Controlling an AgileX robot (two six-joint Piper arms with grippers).
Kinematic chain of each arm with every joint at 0, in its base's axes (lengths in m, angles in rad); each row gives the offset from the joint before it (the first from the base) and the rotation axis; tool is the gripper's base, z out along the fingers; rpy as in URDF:
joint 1: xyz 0 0 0.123 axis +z
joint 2: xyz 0 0 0 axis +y
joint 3: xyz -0.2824 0 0.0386 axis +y
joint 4: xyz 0.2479 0 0.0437 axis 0.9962 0 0.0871
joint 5: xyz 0 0 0 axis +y
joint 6: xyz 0.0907 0 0.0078 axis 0.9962 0 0.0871
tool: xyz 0 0 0 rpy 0 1.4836 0
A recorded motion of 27 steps. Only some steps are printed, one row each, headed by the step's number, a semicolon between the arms.
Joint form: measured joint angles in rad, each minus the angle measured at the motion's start. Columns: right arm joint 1, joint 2, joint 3, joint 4, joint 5, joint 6; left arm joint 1, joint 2, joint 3, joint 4, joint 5, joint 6.
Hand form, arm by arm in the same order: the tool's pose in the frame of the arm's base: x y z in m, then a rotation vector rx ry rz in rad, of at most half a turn. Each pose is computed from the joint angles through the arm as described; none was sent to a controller.
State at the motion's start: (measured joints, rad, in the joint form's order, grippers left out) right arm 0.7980 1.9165 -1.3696 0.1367 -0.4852 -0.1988; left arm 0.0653 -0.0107 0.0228 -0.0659 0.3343 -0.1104
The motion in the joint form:
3: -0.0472 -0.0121 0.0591 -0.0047 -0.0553 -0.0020; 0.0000 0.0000 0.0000 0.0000 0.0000 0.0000
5: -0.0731 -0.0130 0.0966 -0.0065 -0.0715 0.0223; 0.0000 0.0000 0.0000 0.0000 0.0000 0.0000
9: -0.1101 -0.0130 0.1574 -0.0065 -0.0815 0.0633; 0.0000 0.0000 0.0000 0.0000 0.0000 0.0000
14: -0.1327 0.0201 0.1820 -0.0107 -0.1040 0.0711; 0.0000 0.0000 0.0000 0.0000 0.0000 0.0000
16: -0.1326 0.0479 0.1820 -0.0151 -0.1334 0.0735; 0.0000 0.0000 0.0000 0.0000 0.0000 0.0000
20: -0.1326 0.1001 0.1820 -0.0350 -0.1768 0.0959; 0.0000 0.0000 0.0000 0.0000 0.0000 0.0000
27: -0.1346 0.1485 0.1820 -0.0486 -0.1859 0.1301; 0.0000 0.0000 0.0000 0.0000 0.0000 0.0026
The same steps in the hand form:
3: 0.3329 0.3023 0.2773 -0.5847 1.4463 0.4731; 0.0536 0.0015 0.1759 -0.2021 1.8191 -0.0954
5: 0.3376 0.2908 0.2672 -0.5576 1.4784 0.4646; 0.0536 0.0015 0.1759 -0.2021 1.8191 -0.0954
9: 0.3426 0.2734 0.2491 -0.5180 1.5465 0.4549; 0.0536 0.0015 0.1759 -0.2021 1.8191 -0.0954
14: 0.3492 0.2659 0.2291 -0.5104 1.5845 0.4316; 0.0536 0.0015 0.1759 -0.2021 1.8191 -0.0954
16: 0.3516 0.2678 0.2195 -0.5120 1.5818 0.4291; 0.0536 0.0015 0.1759 -0.2021 1.8191 -0.0954
20: 0.3550 0.2714 0.2003 -0.5181 1.5889 0.4365; 0.0536 0.0015 0.1759 -0.2021 1.8191 -0.0954
27: 0.3578 0.2733 0.1795 -0.5178 1.6317 0.4496; 0.0536 0.0015 0.1759 -0.1998 1.8193 -0.0935

